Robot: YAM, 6 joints.
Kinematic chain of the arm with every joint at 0, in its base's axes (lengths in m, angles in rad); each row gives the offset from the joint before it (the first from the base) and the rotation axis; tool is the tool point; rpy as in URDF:
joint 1: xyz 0 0 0.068 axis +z
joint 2: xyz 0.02 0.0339 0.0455 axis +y
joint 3: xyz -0.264 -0.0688 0 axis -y
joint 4: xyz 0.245 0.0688 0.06 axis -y
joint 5: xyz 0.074 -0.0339 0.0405 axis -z
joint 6: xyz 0.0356 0 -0.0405 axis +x
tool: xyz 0 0 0 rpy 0 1.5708 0
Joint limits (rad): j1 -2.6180..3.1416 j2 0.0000..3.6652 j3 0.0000..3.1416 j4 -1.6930..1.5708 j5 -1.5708..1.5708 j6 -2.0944..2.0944
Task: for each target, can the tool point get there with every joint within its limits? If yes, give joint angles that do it. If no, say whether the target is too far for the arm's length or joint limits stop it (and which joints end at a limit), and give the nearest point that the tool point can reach.
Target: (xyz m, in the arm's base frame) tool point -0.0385 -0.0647 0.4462
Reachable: yes | joints -1.7981 0.6146 0.7124 1.1774 0.7008 -0.8587
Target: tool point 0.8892 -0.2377 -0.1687
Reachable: no: too far | nearest point 0.5963 -0.1594 -0.0737 | short by 0.318 m
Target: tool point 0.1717 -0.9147 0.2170
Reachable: no: too far | nearest point 0.1184 -0.6308 0.1842 | short by 0.291 m
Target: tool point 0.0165 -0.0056 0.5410
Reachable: yes | joints 2.6252 0.6092 1.6336 -0.6898 0.0928 -1.7220
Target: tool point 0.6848 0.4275 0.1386
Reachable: no: too far | nearest point 0.5476 0.3418 0.1334 | short by 0.162 m
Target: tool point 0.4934 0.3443 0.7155
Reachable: no: too far | nearest point 0.3730 0.2603 0.5636 | short by 0.211 m
